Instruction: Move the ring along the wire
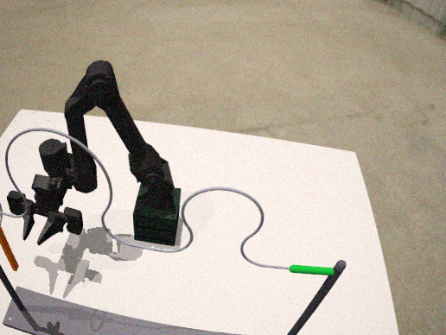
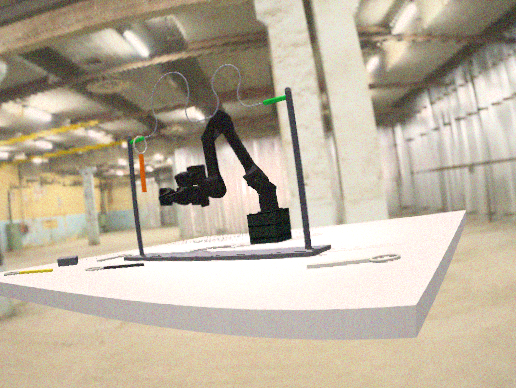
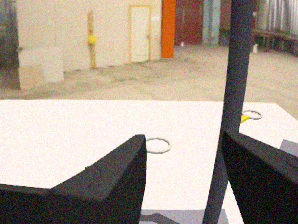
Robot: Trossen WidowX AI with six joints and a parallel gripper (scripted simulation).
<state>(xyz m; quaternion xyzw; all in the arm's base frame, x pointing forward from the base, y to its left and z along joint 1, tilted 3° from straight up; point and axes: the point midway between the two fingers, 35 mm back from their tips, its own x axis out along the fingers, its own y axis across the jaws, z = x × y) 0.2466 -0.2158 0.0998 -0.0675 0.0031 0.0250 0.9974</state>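
Now: gripper tip 80 mm short of the orange-handled ring, 10 mm to the right of it and 130 mm below it. The rest, counted from my gripper tip: grey block 270 mm ahead, 260 mm to the right, 180 mm below; then pale ring tool 210 mm ahead, 760 mm to the left, 180 mm below; then yellow-handled ring tool 480 mm ahead, 190 mm to the right, 180 mm below.
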